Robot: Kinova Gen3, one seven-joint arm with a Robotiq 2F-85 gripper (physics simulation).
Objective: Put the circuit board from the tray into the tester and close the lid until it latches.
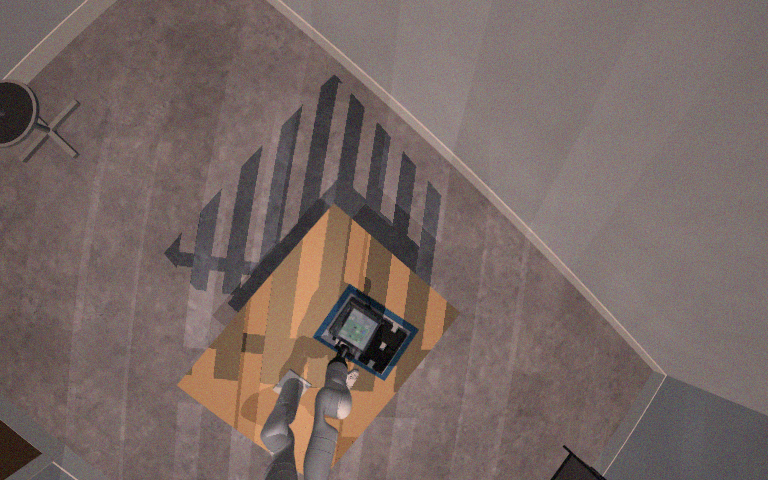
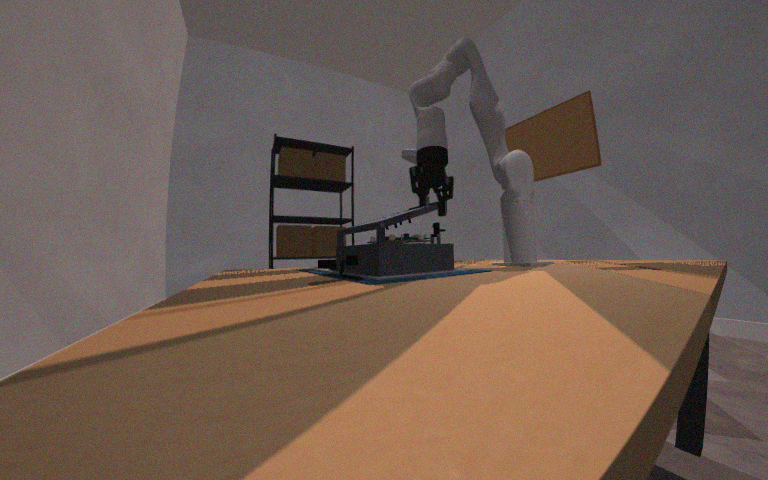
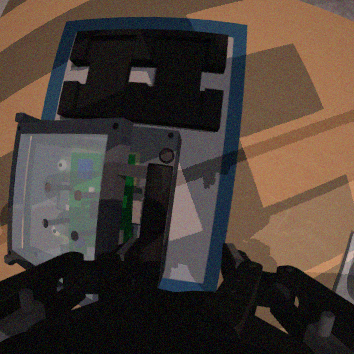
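Pixels of known places: gripper, fingertip midpoint: [image 1: 339, 352] [image 2: 433, 214] [image 3: 180, 253]; arm's base, link origin: [image 1: 293, 387] [image 2: 520, 262].
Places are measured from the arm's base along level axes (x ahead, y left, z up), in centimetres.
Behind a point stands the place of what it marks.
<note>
The grey tester [image 1: 346, 340] @[z 13.2, x 35.7, y -7.3 cm] [image 2: 401, 259] @[z 2.5, x 45.6, y -1.0 cm] stands on a blue mat [image 1: 327, 320] @[z -0.5, x 34.8, y 2.5 cm] [image 2: 473, 271] @[z -0.6, x 29.1, y 2.6 cm] [image 3: 232, 140] @[z -0.6, x 24.2, y -18.2 cm]. The green circuit board [image 1: 358, 329] [image 2: 412, 237] @[z 6.6, x 40.2, y -3.7 cm] [image 3: 128, 197] @[z 6.6, x 35.3, y -10.5 cm] lies inside the tester. The tester's clear lid [image 1: 372, 318] @[z 9.1, x 48.0, y -12.9 cm] [image 2: 382, 222] @[z 8.7, x 49.3, y -1.3 cm] [image 3: 46, 182] @[z 11.3, x 41.5, y -11.5 cm] is tilted up, hinged at one end, with its free end raised. The empty black tray [image 1: 389, 345] @[z 1.1, x 39.2, y -28.7 cm] [image 3: 147, 81] @[z -0.2, x 36.2, y -25.7 cm] lies beside the tester on the mat. My gripper [image 1: 341, 351] @[z 12.4, x 29.5, y -7.4 cm] [image 2: 434, 204] @[z 12.4, x 29.5, y -7.4 cm] [image 3: 180, 253] @[z 12.4, x 29.5, y -7.4 cm] is open at the lid's raised free edge, and nothing is between its fingers.
The wooden table [image 1: 215, 381] @[z -0.7, x -15.5, y 31.8 cm] [image 2: 430, 381] @[z -0.8, x 67.9, y 25.9 cm] bears the mat and the arm's base [image 2: 520, 252] @[z 2.9, x 4.1, y 1.9 cm]. A black shelf rack [image 2: 273, 200] with cardboard boxes [image 2: 311, 164] stands behind the table. A brown panel [image 2: 554, 138] hangs on the wall.
</note>
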